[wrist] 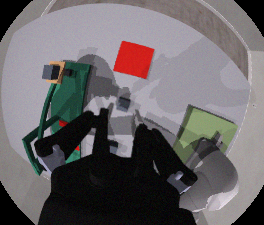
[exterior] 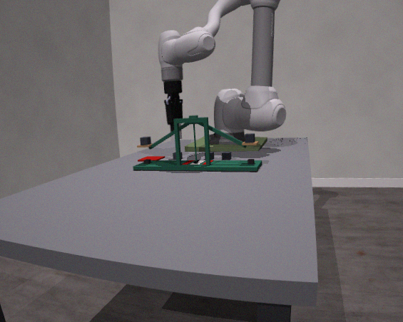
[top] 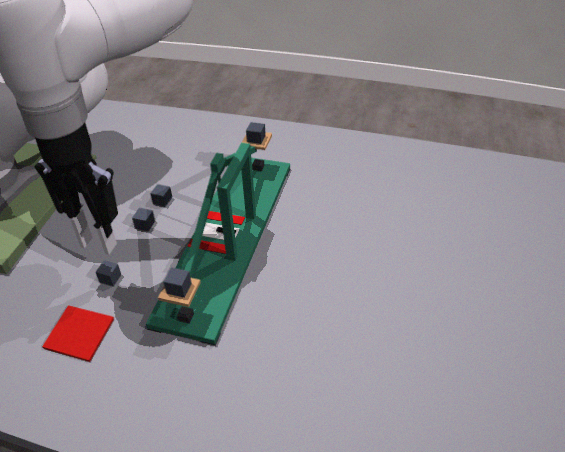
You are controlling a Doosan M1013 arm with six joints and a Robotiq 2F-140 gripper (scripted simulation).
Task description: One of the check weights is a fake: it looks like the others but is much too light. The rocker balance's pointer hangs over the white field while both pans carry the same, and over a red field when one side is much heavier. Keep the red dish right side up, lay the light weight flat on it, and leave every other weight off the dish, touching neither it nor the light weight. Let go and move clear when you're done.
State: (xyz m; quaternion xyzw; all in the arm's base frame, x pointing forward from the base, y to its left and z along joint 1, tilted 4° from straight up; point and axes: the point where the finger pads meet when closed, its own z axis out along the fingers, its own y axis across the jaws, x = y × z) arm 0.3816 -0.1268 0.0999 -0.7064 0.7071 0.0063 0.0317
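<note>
My hand is 120 mm to the left of the red dish, 110 mm above it and 10 mm short of it. From my hand the other things lie so: green rocker balance (170 mm ahead, 150 mm to the left, 20 mm below).
</note>
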